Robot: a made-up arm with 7 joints. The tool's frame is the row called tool.
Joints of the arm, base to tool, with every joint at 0 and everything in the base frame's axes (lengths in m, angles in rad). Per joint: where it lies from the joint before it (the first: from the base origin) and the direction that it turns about. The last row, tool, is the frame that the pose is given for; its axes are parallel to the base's.
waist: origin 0.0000 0.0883 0.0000 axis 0 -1 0
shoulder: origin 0.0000 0.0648 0.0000 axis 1 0 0
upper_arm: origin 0.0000 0.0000 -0.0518 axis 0 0 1
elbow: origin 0.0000 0.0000 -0.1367 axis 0 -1 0
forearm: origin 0.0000 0.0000 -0.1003 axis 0 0 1
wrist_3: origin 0.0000 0.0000 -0.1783 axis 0 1 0
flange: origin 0.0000 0.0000 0.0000 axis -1 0 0
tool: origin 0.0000 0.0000 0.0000
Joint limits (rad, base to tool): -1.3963..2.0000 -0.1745..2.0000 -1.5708..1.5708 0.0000..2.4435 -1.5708..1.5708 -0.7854..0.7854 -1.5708..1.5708
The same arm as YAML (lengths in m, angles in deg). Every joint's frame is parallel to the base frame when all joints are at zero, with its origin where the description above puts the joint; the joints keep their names.
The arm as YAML. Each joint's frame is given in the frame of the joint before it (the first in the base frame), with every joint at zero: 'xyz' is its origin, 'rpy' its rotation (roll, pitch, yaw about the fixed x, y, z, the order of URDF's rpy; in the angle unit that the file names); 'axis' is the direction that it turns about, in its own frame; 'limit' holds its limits. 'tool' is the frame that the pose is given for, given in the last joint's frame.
units:
  length: m
  angle: deg
joints:
  - name: waist
    type: revolute
    origin:
      xyz: [0.0, 0.0883, 0.0]
      rpy: [0.0, 0.0, 0.0]
    axis: [0.0, -1.0, 0.0]
    limit:
      lower: -80.0
      upper: 114.59
  - name: shoulder
    type: revolute
    origin:
      xyz: [0.0, 0.0648, 0.0]
      rpy: [0.0, 0.0, 0.0]
    axis: [1.0, 0.0, 0.0]
    limit:
      lower: -10.0
      upper: 114.59
  - name: upper_arm
    type: revolute
    origin:
      xyz: [0.0, 0.0, -0.0518]
      rpy: [0.0, 0.0, 0.0]
    axis: [0.0, 0.0, 1.0]
    limit:
      lower: -90.0
      upper: 90.0
  - name: elbow
    type: revolute
    origin:
      xyz: [0.0, 0.0, -0.1367]
      rpy: [0.0, 0.0, 0.0]
    axis: [0.0, -1.0, 0.0]
    limit:
      lower: 0.0
      upper: 140.0
  - name: forearm
    type: revolute
    origin:
      xyz: [0.0, 0.0, -0.1003]
      rpy: [0.0, 0.0, 0.0]
    axis: [0.0, 0.0, 1.0]
    limit:
      lower: -90.0
      upper: 90.0
  - name: wrist_3
    type: revolute
    origin:
      xyz: [0.0, 0.0, -0.1783]
      rpy: [0.0, 0.0, 0.0]
    axis: [0.0, 1.0, 0.0]
    limit:
      lower: -45.0
      upper: 45.0
  - name: flange
    type: revolute
    origin:
      xyz: [0.0, 0.0, 0.0]
      rpy: [0.0, 0.0, 0.0]
    axis: [-1.0, 0.0, 0.0]
    limit:
      lower: -90.0
      upper: 90.0
tool:
  origin:
    xyz: [0.0, 0.0, 0.0]
    rpy: [0.0, 0.0, 0.0]

